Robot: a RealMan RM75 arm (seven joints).
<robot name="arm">
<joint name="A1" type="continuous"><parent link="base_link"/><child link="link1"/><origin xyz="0 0 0.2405" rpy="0 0 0"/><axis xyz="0 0 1"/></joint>
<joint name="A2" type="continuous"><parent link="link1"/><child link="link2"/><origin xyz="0 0 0" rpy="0 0 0"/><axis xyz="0 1 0"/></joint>
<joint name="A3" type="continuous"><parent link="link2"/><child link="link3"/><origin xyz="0 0 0.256" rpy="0 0 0"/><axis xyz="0 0 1"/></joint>
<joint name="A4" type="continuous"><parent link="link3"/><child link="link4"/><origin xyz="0 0 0" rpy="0 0 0"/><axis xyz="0 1 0"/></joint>
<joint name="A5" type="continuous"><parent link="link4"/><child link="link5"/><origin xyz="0 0 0.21" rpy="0 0 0"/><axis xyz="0 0 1"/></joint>
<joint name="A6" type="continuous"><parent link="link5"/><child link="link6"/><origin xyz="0 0 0" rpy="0 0 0"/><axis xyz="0 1 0"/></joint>
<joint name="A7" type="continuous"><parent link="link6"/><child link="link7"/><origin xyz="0 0 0.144" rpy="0 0 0"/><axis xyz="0 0 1"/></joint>
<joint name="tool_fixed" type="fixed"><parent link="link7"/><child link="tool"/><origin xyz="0 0 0" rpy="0 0 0"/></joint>
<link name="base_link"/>
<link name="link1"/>
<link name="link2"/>
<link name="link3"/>
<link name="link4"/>
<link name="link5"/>
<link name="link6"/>
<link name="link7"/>
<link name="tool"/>
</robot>
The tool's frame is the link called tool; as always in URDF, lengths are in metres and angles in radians. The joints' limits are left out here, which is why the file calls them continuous.
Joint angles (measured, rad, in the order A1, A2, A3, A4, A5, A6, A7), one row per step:
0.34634 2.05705 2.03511 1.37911 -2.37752 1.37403 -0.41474
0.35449 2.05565 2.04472 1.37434 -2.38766 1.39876 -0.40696
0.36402 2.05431 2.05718 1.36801 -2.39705 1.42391 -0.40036
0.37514 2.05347 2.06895 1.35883 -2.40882 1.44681 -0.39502
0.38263 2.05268 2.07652 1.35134 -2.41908 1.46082 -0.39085
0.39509 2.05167 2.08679 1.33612 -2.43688 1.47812 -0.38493
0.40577 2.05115 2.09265 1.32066 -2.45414 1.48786 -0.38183
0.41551 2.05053 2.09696 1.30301 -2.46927 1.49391 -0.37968
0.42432 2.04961 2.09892 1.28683 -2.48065 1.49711 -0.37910
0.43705 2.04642 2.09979 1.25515 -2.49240 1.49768 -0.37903
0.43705 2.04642 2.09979 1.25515 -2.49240 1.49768 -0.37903
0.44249 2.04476 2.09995 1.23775 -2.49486 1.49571 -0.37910
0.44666 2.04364 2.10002 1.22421 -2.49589 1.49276 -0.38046
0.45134 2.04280 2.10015 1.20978 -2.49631 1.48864 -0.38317
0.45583 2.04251 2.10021 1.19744 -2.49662 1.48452 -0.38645
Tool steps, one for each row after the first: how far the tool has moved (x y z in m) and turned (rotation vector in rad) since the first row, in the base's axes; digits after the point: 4 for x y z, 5 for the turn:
0.0007 -0.0012 0.0004 -0.01688 -0.00021 -0.01490
0.0014 -0.0021 0.0010 -0.03289 0.00133 -0.03000
0.0022 -0.0027 0.0011 -0.04946 0.00106 -0.04476
0.0032 -0.0031 0.0012 -0.06016 -0.00105 -0.05664
0.0052 -0.0032 0.0007 -0.07602 -0.00593 -0.07563
0.0073 -0.0031 -0.0004 -0.08924 -0.01340 -0.09031
0.0095 -0.0029 -0.0020 -0.10165 -0.01971 -0.10441
0.0112 -0.0025 -0.0037 -0.11255 -0.02521 -0.11387
0.0144 -0.0019 -0.0069 -0.13019 -0.02970 -0.12951
0.0144 -0.0019 -0.0069 -0.13019 -0.02970 -0.12951
0.0161 -0.0017 -0.0088 -0.13790 -0.02881 -0.13744
0.0173 -0.0014 -0.0103 -0.14299 -0.02790 -0.14184
0.0183 -0.0008 -0.0120 -0.14793 -0.02662 -0.14472
0.0190 -0.0002 -0.0137 -0.15210 -0.02565 -0.14563

